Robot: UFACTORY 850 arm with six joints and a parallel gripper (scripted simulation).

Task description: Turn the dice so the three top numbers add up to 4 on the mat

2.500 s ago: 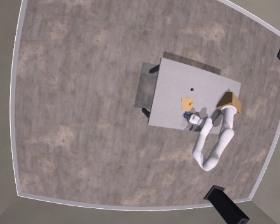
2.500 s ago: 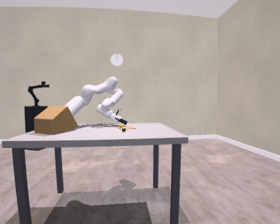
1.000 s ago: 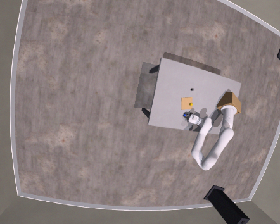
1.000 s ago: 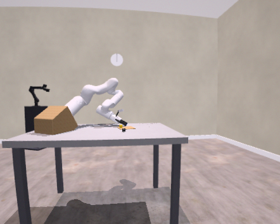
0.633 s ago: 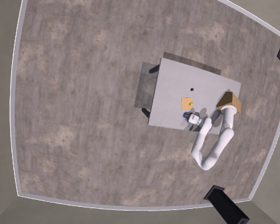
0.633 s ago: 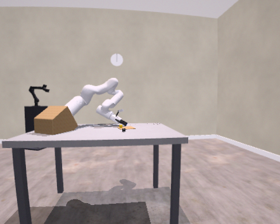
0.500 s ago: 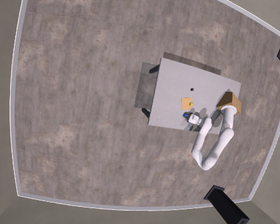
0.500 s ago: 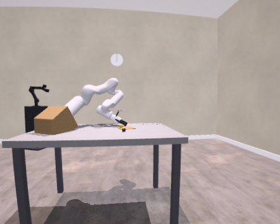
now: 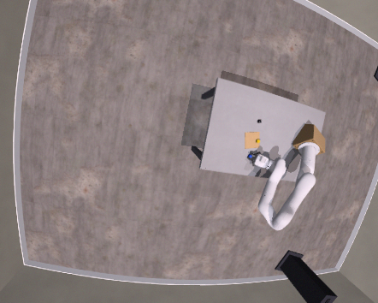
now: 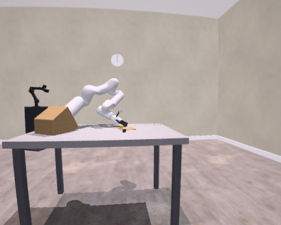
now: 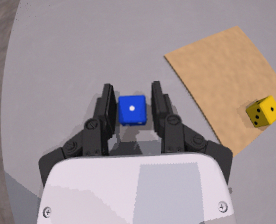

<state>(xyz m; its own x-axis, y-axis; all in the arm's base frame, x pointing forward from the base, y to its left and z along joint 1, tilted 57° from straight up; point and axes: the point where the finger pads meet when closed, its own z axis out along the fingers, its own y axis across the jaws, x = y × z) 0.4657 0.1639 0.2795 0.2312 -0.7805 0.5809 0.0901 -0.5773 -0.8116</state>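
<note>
Now: the blue die 10 mm below my hand. Also, from my hand: yellow die (150 mm to the right, 10 mm below); then tan mat (130 mm to the right, 50 mm ahead, 20 mm below); then black die (300 mm to the right, 80 mm ahead, 10 mm below).
</note>
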